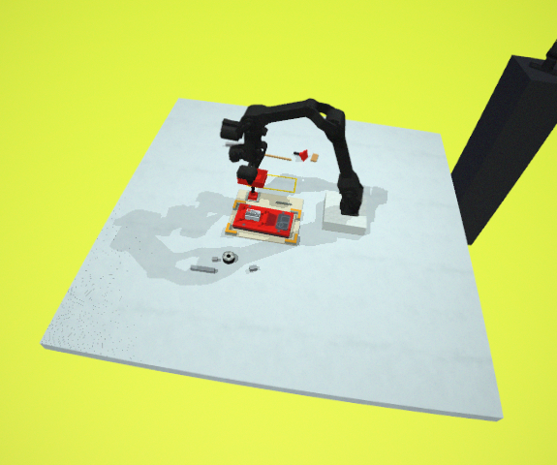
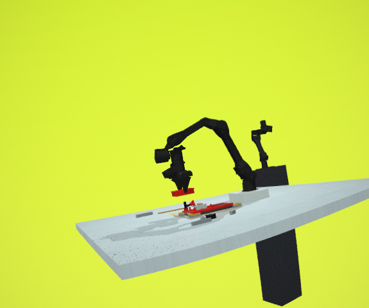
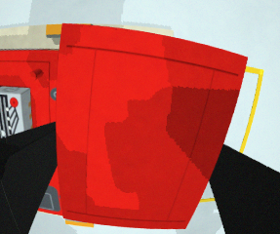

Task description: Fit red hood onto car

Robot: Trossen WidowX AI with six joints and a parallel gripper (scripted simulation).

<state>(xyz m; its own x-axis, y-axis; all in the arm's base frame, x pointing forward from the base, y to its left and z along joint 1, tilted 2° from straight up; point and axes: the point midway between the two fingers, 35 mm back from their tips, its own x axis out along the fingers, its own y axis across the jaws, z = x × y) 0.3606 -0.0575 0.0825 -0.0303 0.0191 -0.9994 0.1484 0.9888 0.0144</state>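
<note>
Right now the grey engine block is 1 cm behind my gripper tip, 12 cm to the left of it and 8 cm below it. Also, from my gripper tip: thin rod (5 cm behind, 26 cm to the right, 10 cm below); then black wheel (5 cm ahead, 29 cm to the left, 10 cm below); then red hood (1 cm above).
</note>
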